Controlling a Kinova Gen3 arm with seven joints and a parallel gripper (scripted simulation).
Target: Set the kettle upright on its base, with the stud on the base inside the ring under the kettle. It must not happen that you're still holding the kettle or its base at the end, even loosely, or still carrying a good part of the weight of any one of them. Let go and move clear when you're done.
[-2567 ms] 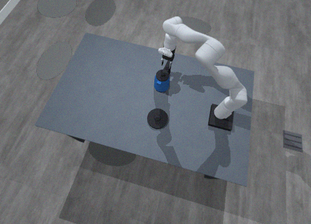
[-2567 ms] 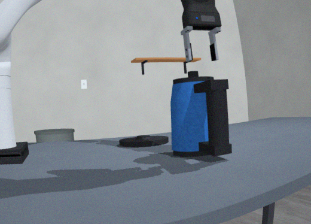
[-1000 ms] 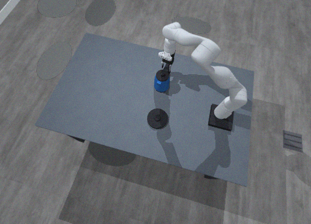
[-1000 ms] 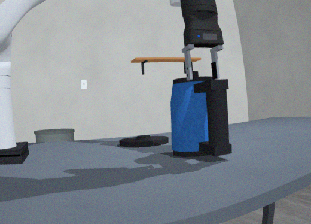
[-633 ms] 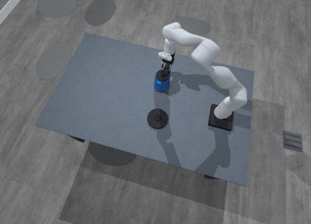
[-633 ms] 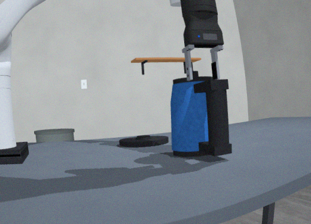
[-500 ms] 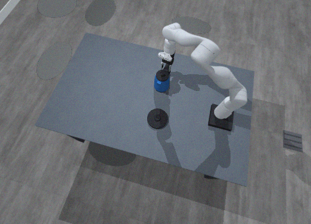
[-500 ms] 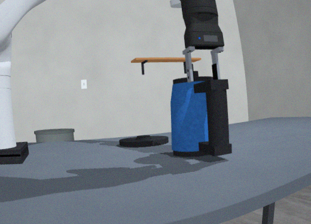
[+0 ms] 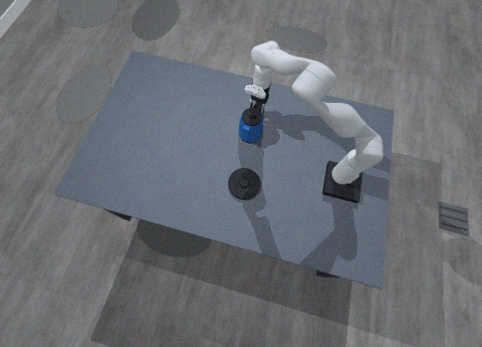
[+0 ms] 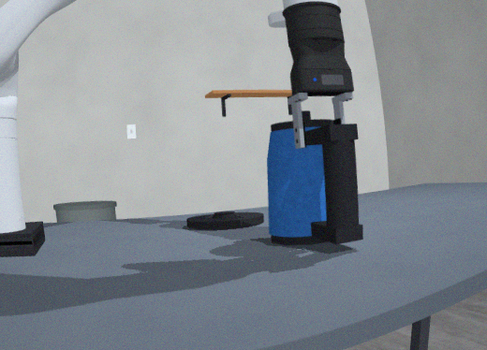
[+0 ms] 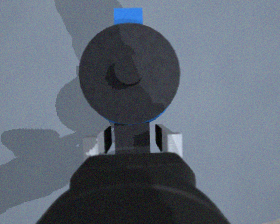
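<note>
Right now my hand is 3 cm to the right of the blue kettle and 6 cm above it. Also, from my hand: round black base: 4 cm behind, 33 cm to the left, 13 cm below.
</note>
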